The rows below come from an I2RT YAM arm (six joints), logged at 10 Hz.
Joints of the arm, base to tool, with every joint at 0 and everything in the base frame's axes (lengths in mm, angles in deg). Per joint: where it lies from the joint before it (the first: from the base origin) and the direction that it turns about. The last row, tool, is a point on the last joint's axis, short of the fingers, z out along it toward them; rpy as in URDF.
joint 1: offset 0 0 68 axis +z
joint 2: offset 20 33.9 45.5 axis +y
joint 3: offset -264 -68.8 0 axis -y
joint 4: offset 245 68.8 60 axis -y
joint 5: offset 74 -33.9 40.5 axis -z
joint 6: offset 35.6 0 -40.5 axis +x
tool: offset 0 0 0 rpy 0 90 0
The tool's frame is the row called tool.
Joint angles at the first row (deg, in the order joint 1, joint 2, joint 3, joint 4, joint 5, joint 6):
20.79 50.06 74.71 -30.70 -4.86 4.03
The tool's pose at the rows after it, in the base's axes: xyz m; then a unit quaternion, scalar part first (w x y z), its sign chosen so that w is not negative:
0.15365 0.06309 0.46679 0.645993 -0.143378 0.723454 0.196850
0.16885 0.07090 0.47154 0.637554 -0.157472 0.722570 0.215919
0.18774 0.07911 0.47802 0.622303 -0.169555 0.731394 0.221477
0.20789 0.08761 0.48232 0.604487 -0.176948 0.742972 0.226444
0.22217 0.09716 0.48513 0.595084 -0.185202 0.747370 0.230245
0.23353 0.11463 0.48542 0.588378 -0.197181 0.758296 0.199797
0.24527 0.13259 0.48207 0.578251 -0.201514 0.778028 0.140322
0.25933 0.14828 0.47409 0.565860 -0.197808 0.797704 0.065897
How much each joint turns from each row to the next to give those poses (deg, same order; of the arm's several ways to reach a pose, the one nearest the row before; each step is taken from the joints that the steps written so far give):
-0.04 2.05 1.45 1.57 -2.52 1.05
0.07 3.71 2.40 0.93 -2.76 0.37
-0.01 5.05 4.49 -1.46 -1.59 -0.44
0.02 5.17 4.64 -1.83 -1.19 -0.09
0.88 3.79 3.34 -0.71 -0.20 -0.21
3.33 3.97 3.70 -2.02 5.05 -2.43
3.39 4.32 3.95 -3.31 8.33 -3.08
2.48 4.35 3.11 -2.65 9.41 -2.82

